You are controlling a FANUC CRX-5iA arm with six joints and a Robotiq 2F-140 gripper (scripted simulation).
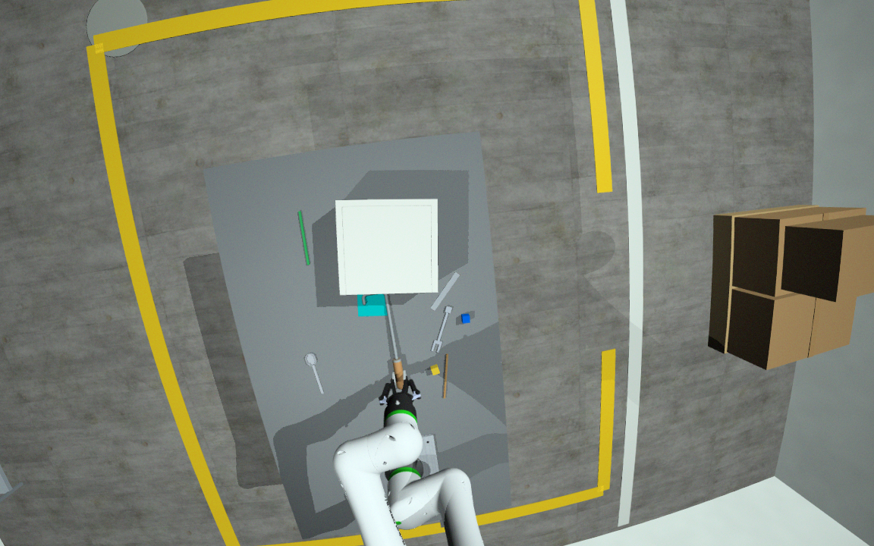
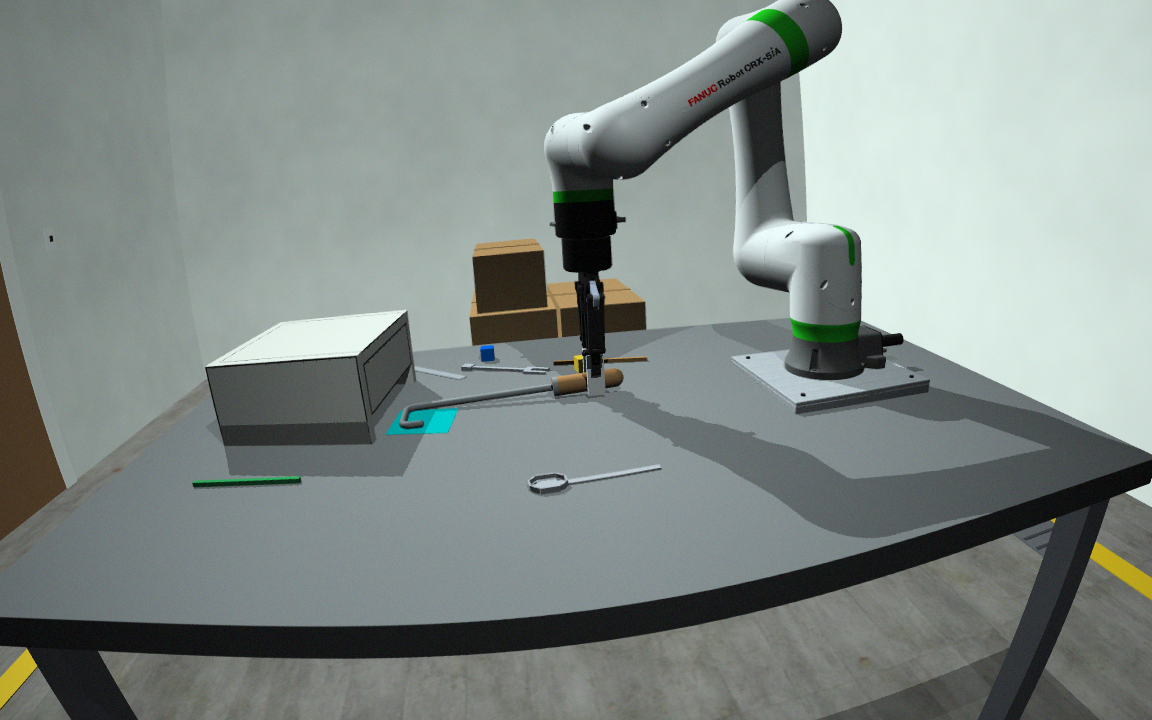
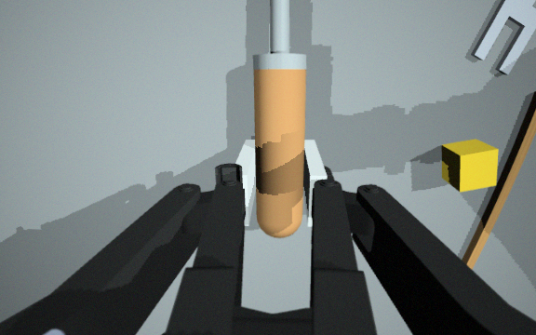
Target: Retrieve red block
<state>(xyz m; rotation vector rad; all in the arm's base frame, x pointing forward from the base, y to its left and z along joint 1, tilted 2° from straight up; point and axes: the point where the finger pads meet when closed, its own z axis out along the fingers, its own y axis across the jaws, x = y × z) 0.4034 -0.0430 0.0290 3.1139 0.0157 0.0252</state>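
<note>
Right now the teal square is 28 cm ahead of my hand, 5 cm to the left of it and 4 cm below it. Round my hand: long grey hook tool: 14 cm ahead, 4 cm to the left, 2 cm below; then yellow block: 13 cm to the right, 3 cm below; then brown stick: 4 cm behind, 16 cm to the right, 3 cm below.
</note>
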